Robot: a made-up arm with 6 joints. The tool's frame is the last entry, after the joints.
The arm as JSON. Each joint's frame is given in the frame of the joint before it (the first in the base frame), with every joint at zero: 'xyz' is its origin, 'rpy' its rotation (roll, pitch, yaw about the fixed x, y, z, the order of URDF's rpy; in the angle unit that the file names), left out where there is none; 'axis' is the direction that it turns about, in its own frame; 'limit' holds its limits. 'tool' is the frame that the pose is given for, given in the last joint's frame.
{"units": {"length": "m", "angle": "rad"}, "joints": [
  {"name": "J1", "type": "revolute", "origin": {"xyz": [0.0, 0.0, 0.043], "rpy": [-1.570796, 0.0, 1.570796]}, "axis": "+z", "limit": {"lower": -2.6, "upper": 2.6}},
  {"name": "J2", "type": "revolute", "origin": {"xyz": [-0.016, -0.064, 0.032], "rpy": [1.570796, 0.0, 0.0]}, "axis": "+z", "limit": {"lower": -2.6, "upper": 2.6}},
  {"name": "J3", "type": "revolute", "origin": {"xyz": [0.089, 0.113, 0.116], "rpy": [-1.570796, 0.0, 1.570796]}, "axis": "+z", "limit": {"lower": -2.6, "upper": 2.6}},
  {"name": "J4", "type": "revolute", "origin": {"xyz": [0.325, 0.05, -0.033], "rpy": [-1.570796, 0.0, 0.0]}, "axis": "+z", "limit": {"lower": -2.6, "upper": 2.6}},
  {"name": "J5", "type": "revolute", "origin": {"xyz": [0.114, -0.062, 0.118], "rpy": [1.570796, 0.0, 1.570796]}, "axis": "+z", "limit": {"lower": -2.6, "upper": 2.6}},
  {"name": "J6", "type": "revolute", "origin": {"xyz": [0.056, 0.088, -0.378], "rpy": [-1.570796, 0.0, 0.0]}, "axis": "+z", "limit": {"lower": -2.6, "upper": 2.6}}
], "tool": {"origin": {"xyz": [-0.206, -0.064, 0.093], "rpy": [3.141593, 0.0, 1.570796]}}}
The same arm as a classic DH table. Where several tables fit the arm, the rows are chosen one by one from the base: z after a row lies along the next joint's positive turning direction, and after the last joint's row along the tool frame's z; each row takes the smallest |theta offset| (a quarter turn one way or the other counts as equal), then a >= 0, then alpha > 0; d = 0 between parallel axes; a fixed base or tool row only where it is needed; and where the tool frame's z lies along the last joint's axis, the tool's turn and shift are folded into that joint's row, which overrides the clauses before.
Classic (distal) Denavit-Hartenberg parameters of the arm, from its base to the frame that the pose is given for. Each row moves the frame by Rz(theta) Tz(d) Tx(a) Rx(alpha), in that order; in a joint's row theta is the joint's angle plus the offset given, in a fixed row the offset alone. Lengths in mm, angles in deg.
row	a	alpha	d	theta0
base (fixed)	0	90	43	-90
J1	16	-90	32	0
J2	113	-90	180	-90
J3	325	-90	-122	0
J4	62	-90	168	-90
J5	-56	90	-264	0
J6	215.7	180	0	17.26
tool (fixed)	0	0	-181	107.26
Joint limits (deg, base to tool): -148.97..148.97 -148.97..148.97 -148.97..148.97 -148.97..148.97 -148.97..148.97 -148.97..148.97

